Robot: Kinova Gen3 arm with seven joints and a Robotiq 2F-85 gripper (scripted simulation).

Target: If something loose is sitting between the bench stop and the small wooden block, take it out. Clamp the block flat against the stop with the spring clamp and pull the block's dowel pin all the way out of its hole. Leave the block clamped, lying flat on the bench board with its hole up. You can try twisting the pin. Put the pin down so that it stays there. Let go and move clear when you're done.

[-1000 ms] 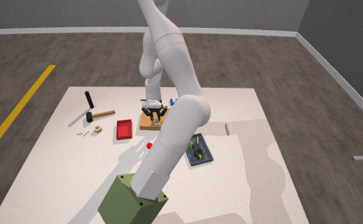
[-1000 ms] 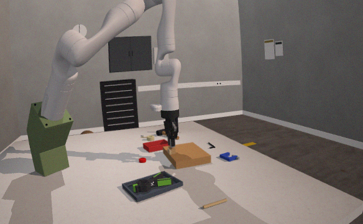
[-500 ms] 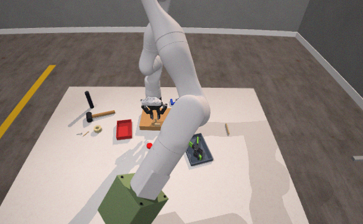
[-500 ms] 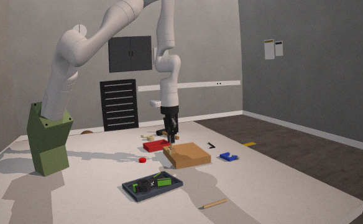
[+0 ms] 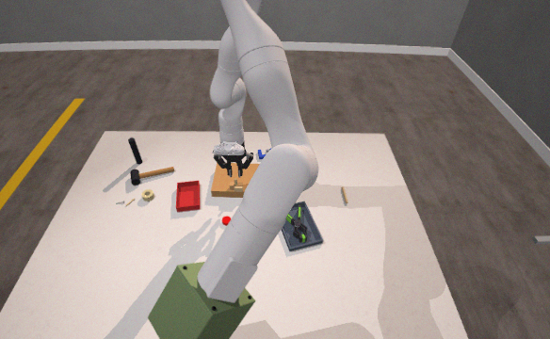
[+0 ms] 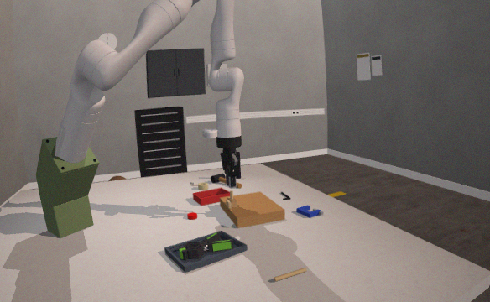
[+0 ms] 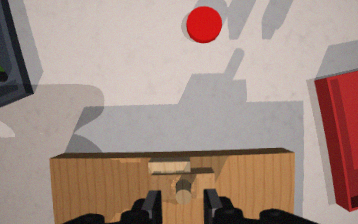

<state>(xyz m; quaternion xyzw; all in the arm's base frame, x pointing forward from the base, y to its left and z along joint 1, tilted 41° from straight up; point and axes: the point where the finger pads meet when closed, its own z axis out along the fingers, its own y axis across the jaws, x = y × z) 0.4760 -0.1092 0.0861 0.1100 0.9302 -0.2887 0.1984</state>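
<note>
Right now the dowel pin is 60 mm below my hand. Also, from my hand: wooden bench board 90 mm below, 50 mm ahead, 30 mm to the right; red disc 110 mm behind, 100 mm below, 60 mm to the left; red tray 170 mm to the left, 110 mm below, 30 mm ahead.
</note>
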